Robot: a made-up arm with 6 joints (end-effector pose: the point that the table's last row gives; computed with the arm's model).
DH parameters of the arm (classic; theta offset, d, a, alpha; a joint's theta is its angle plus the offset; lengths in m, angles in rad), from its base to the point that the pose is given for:
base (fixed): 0.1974 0 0.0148 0
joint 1: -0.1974 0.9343 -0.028 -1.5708
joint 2: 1.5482 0 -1.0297 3.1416
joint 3: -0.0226 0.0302 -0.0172 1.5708
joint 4: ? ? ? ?
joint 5: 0 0.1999 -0.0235 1.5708
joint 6: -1.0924 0 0.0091 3.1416
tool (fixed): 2.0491 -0.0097 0 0
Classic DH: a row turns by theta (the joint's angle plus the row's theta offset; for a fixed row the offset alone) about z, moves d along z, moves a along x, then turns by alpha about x.
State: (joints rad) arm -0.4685 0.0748 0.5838 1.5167 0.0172 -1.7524
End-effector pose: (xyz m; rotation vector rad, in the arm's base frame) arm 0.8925 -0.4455 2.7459 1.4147 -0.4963 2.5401
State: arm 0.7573 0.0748 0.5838 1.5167 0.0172 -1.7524
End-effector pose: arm 0.7334 0.6775 2.7459 -1.2233 -0.3458 -1.9005
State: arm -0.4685 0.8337 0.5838 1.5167 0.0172 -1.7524
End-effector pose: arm 1.7566 -0.8828 1.5512 2.2423 -0.8068 1.8427
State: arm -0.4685 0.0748 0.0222 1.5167 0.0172 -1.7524
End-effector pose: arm 1.1332 -0.5673 2.1143 2.0494 -0.7340 2.0553
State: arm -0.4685 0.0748 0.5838 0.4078 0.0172 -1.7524
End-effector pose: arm 0.8430 -0.6366 2.6704 -0.7964 1.0048 -2.0119
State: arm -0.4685 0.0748 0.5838 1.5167 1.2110 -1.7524
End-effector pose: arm 0.8616 -0.4632 2.7332 -1.4938 -0.9095 -2.1035
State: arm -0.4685 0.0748 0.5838 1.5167 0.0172 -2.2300
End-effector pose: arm 0.8907 -0.4445 2.7497 -1.2472 0.8104 -2.5151
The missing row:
joint 4: 0 -1.2304 -0.0053 -1.5708
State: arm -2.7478 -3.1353 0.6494 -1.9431 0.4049 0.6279
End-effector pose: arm 1.0279 0.3953 -0.6874 0.8362 2.2106 1.3661
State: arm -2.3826 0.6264 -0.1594 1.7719 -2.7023 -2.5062
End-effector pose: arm -1.1508 -1.0910 1.0519 -0.7831 -0.2822 -1.0098
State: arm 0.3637 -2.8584 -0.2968 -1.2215 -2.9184 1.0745
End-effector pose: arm -1.1100 -0.5240 0.7651 0.4013 2.1699 0.9349
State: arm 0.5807 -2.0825 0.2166 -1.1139 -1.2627 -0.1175
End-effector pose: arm -1.2798 -1.0057 1.4372 -0.2753 -1.1434 -1.5881
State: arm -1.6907 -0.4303 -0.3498 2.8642 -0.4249 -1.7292
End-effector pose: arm 0.0935 -0.7615 1.9934 1.0157 -0.3826 0.2019
